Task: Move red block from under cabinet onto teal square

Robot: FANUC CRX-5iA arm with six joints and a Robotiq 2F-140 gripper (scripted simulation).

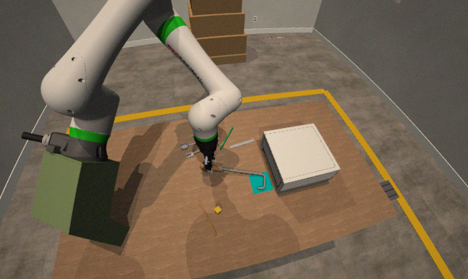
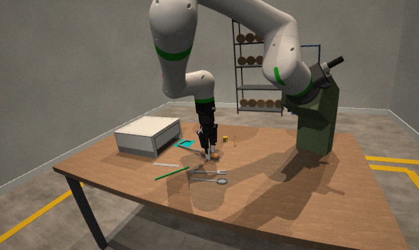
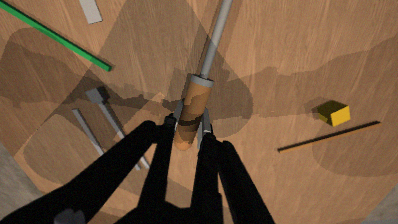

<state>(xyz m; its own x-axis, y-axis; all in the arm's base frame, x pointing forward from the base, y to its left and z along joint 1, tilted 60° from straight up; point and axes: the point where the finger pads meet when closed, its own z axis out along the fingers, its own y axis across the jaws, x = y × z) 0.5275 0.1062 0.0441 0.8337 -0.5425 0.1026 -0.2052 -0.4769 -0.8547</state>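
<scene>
Now: the flat grey bar 19 cm ahead of my hand, 14 cm to the left of it and 4 cm below it. The rest, counted from my hand: fork 12 cm to the left, 5 cm behind, 3 cm below; spoon 17 cm to the left, 11 cm behind, 3 cm below; green rod 19 cm to the left, 10 cm ahead, 3 cm below.
</scene>
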